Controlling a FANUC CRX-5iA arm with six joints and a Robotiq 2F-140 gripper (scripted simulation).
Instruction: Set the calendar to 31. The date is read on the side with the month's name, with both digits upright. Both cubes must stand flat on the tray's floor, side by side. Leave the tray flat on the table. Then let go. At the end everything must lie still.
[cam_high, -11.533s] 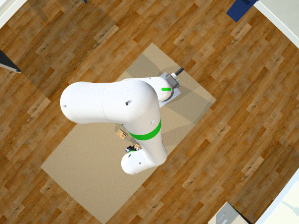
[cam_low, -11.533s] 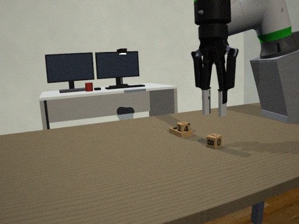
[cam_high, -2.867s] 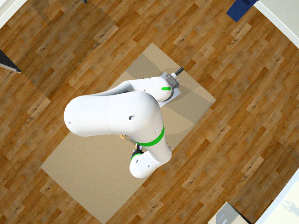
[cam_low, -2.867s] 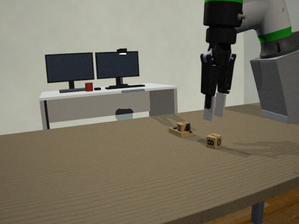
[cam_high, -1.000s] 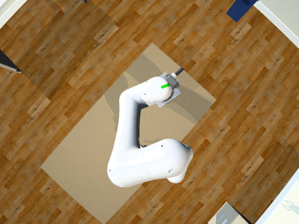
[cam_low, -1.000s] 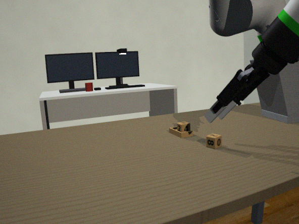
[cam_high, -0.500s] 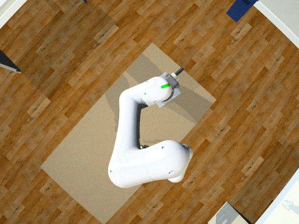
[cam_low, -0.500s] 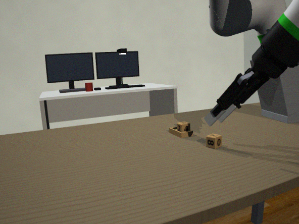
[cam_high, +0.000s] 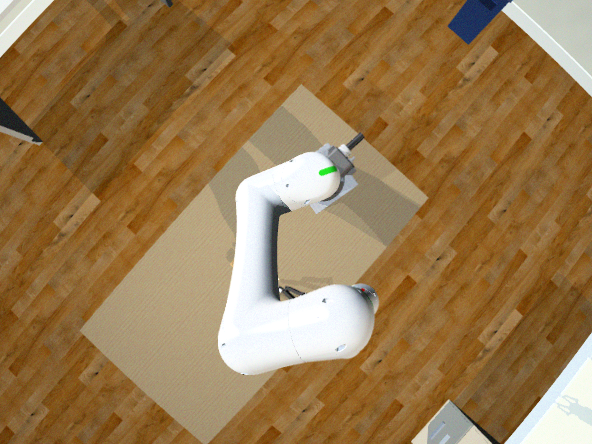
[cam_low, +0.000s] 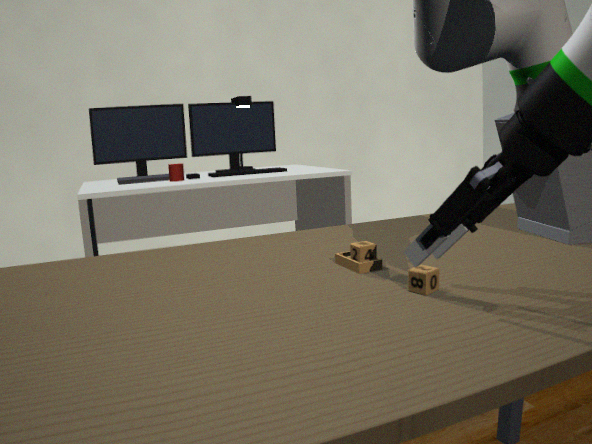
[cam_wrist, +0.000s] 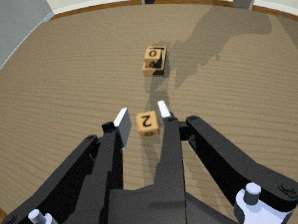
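My hand is 1 cm short of the wooden number cube, 2 cm to the left of it and 6 cm above it. Also, from my hand: small wooden tray: 4 cm ahead, 17 cm to the right, 6 cm below.
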